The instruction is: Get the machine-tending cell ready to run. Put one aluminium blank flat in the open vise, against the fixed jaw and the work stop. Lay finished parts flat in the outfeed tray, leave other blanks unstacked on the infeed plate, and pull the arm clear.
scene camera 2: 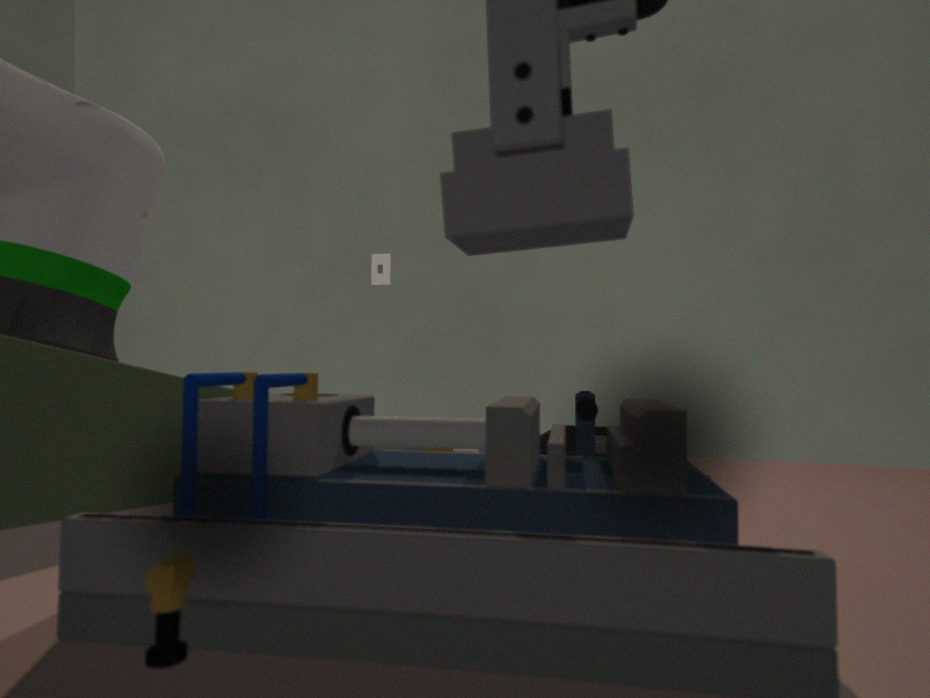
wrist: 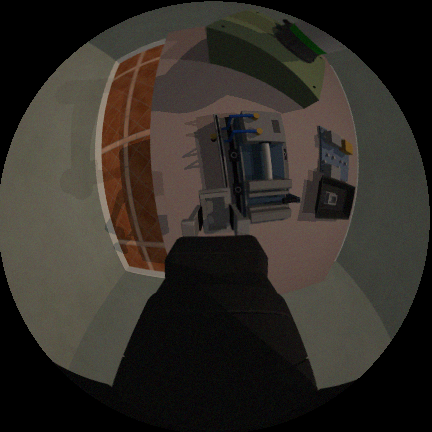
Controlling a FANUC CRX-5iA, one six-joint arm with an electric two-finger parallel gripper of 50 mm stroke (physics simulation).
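Places are measured from the arm's base along level axes (x right, y down, z ahead), in centimetres.
Where they show: gripper, between the fingertips: (scene camera 2: pixel 538 169) (wrist: pixel 215 212); arm's base, origin of its link: (scene camera 2: pixel 26 356).
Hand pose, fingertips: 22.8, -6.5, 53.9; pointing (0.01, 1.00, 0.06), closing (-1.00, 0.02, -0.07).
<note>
Things, the pixels of their top centre, and the offset from my fingertips, as dx, dy, dz. "spot": a spot on its surface instead.
- grey metal part with a stepped edge, centre of its top: (scene camera 2: pixel 538 131) (wrist: pixel 215 215) +0.0, -1.3, +0.0
- vise's moving jaw, centre of its top: (scene camera 2: pixel 516 400) (wrist: pixel 272 184) -11.4, +8.8, -3.6
- dark work stop, a spot on its surface: (scene camera 2: pixel 585 424) (wrist: pixel 292 198) spot: -18.2, +10.5, -0.9
- outfeed tray, a spot on its surface: (wrist: pixel 319 212) spot: -35.2, +15.6, +3.5
- small grey piece with a recess, centre of its top: (scene camera 2: pixel 604 439) (wrist: pixel 332 199) -38.7, +13.7, -2.1
- blue infeed plate, centre of its top: (wrist: pixel 336 155) -43.7, +17.6, -18.8
- yellow block, centre of its top: (wrist: pixel 348 146) -48.1, +14.0, -23.5
- vise's cylinder housing, a spot on its surface: (wrist: pixel 270 125) spot: -10.5, +8.8, -16.3
My gripper (scene camera 2: pixel 529 141) (wrist: pixel 215 212) is shut on a grey metal part with a stepped edge (scene camera 2: pixel 537 202) (wrist: pixel 215 195). A recess shows in its face in the wrist view, so it looks like a finished part. It hangs high above the vise in the scene view. The vise's moving jaw (scene camera 2: pixel 510 443) (wrist: pixel 270 185) and fixed jaw (scene camera 2: pixel 655 447) (wrist: pixel 270 215) stand apart; blue bed shows between them, and no blank can be made out there. The dark work stop (scene camera 2: pixel 585 424) (wrist: pixel 291 199) stands at their side. The outfeed tray (wrist: pixel 319 212) holds a small grey piece with a recess (wrist: pixel 330 198).
The blue infeed plate (wrist: pixel 334 160) with studs and a yellow block (wrist: pixel 346 147) lies beyond the outfeed tray. Blue hoses (scene camera 2: pixel 259 450) (wrist: pixel 245 131) rise by the vise's cylinder housing (wrist: pixel 270 125). A long grey base (scene camera 2: pixel 450 574) runs along the vise. The green pedestal (scene camera 2: pixel 67 435) (wrist: pixel 260 65) stands behind.
</note>
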